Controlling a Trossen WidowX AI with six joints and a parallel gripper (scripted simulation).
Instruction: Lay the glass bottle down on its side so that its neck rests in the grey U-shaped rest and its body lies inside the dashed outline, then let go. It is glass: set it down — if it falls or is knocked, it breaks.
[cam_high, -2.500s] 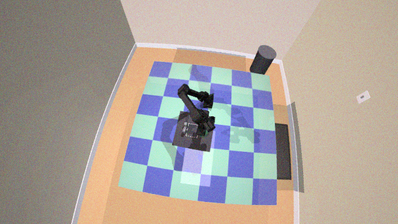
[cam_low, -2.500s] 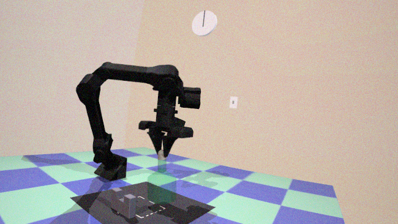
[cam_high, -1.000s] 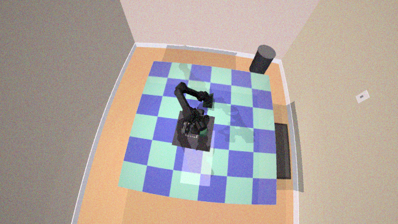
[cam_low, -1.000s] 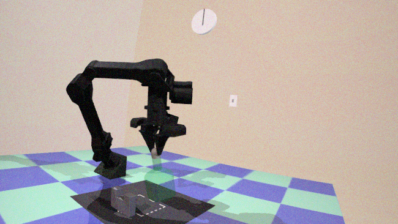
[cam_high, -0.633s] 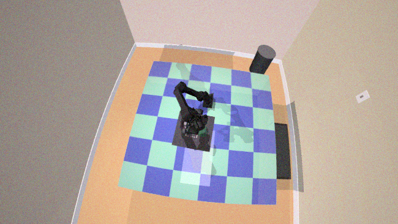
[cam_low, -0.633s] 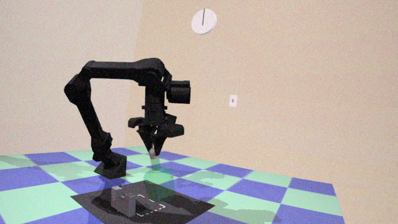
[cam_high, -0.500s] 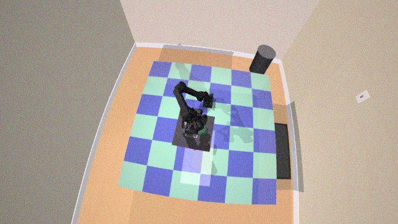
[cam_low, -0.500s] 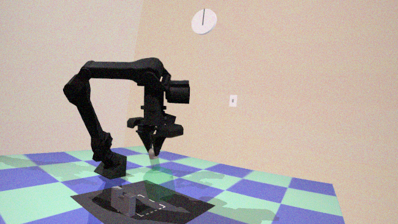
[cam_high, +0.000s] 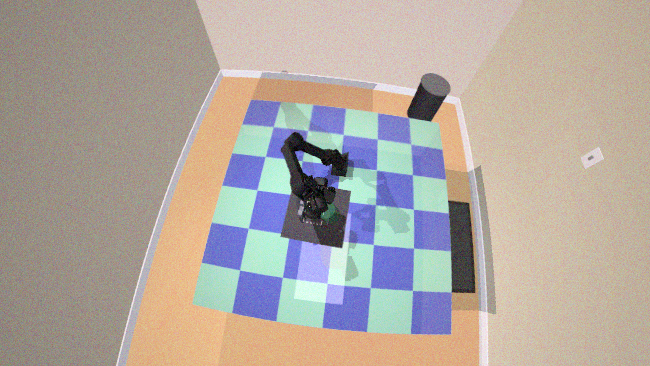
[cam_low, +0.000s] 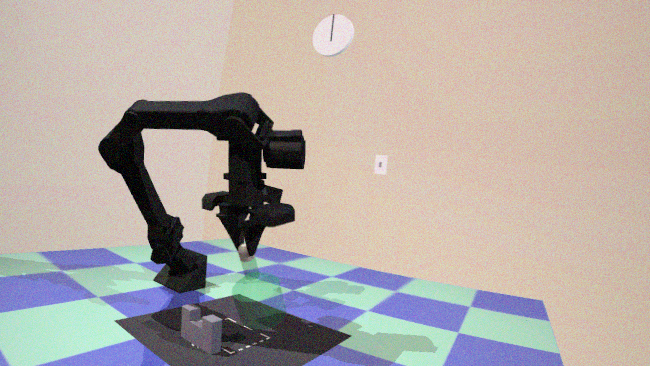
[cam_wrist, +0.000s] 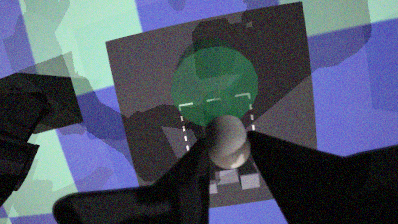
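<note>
The dark mat lies 10 mm to the right of my gripper tip and 150 mm below it. Round my gripper tip: green glass bottle: 20 mm to the left, 40 mm below.
</note>
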